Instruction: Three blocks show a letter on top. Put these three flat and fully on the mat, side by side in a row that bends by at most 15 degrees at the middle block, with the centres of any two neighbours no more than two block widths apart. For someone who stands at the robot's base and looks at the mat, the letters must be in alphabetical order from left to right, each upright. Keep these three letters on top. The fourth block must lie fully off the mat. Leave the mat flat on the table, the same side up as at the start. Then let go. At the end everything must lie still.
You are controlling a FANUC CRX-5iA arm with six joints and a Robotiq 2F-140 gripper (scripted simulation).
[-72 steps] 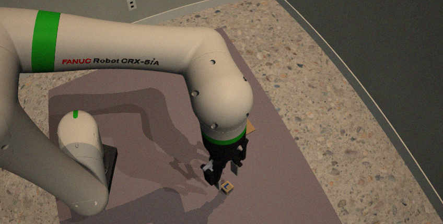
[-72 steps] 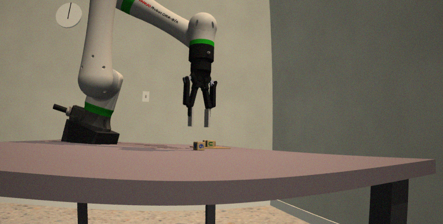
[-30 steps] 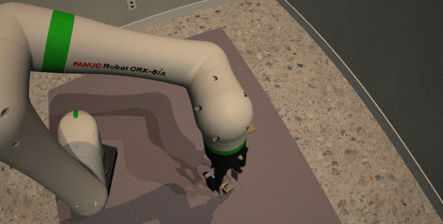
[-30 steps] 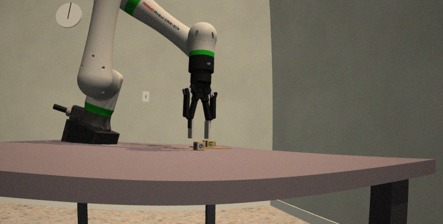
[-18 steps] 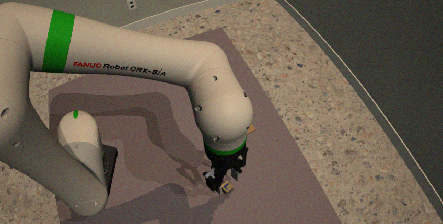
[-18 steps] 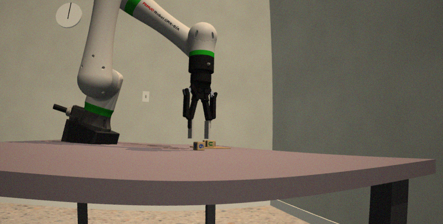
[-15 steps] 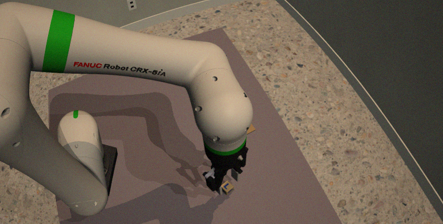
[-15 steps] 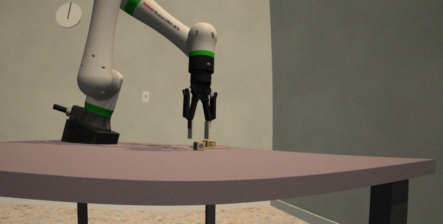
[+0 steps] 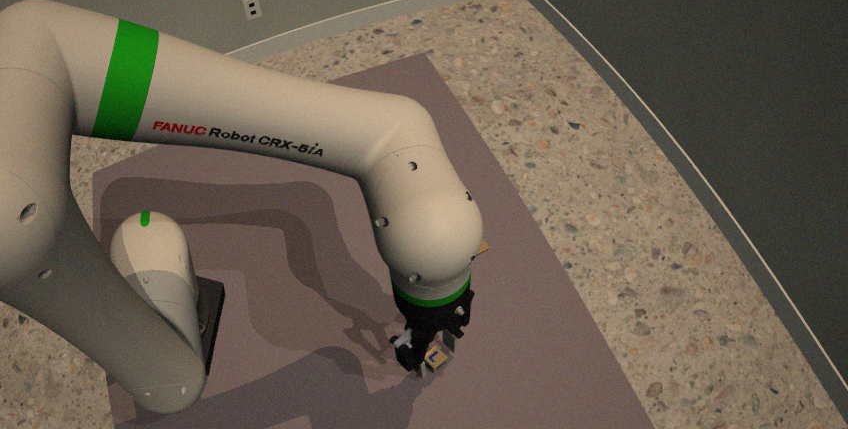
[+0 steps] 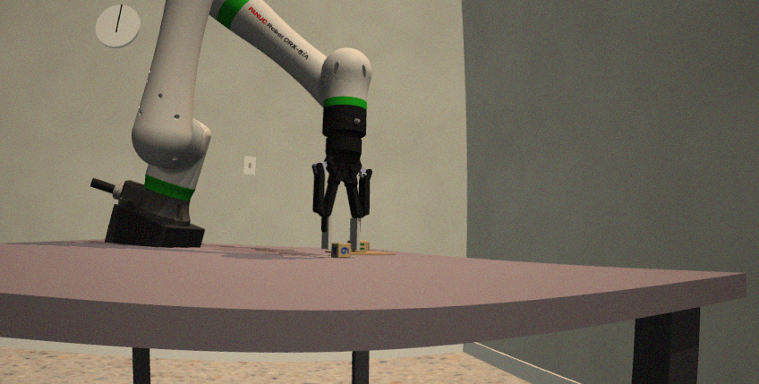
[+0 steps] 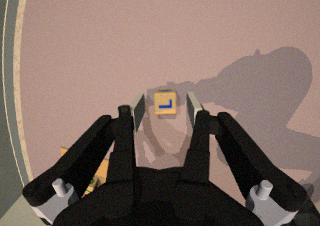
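Right now the blue-marked block is 30 mm below my hand. Also, from my hand: tan mat 220 mm to the left, 110 mm ahead, 40 mm below; green-lettered block 220 mm to the left, 110 mm ahead, 30 mm below; red-lettered block 270 mm to the left, 120 mm ahead, 30 mm below.
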